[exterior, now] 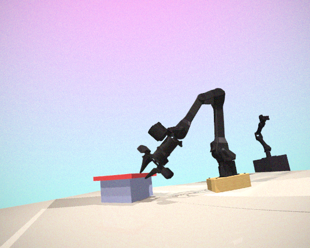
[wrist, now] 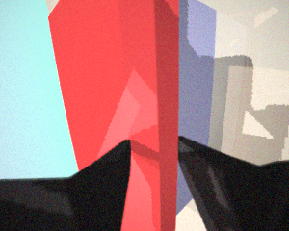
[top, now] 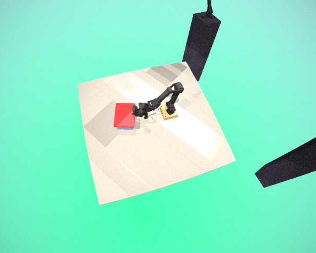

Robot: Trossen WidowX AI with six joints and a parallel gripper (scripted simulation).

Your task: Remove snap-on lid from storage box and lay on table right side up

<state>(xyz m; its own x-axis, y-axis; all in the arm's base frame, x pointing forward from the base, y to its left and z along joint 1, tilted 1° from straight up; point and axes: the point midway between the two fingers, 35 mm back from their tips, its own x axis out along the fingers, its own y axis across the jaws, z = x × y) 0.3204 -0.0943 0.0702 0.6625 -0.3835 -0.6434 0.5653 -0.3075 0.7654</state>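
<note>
Now: gripper tip 7 cm short of the red lid, 4 cm to the left of it and 1 cm below it. Round my gripper tip: storage box (7 cm ahead, 4 cm to the right, 4 cm below).
</note>
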